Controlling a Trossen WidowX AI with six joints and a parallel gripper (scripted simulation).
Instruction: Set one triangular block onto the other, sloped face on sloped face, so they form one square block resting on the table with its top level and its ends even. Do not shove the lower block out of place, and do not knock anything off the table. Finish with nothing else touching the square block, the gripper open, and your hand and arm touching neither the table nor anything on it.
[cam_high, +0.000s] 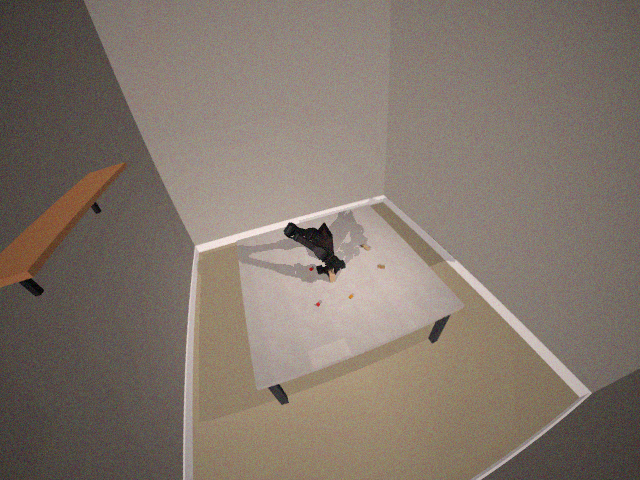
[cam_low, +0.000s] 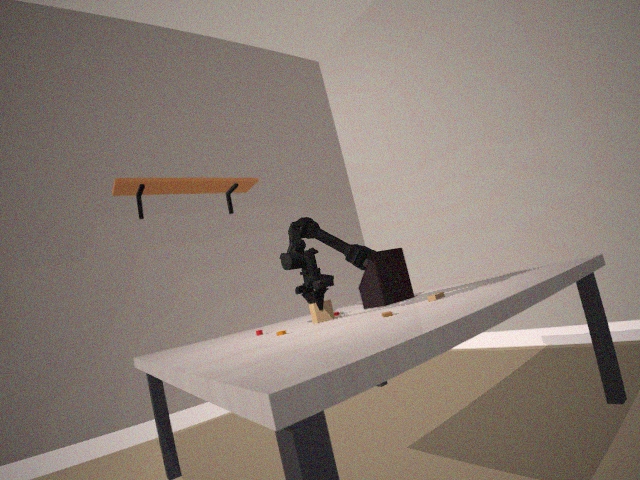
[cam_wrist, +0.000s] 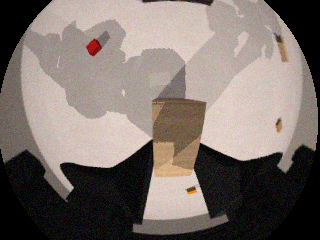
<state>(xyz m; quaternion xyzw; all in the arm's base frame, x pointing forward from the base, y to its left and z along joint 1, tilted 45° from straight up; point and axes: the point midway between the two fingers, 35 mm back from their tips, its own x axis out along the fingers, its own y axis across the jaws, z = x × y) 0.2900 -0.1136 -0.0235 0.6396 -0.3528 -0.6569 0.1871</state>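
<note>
My gripper tip is 1 cm below the triangular block and 1 cm short of it. From my gripper tip the other things lie so: orange piece (20 cm ahead, 4 cm below, 3 cm to the left).
</note>
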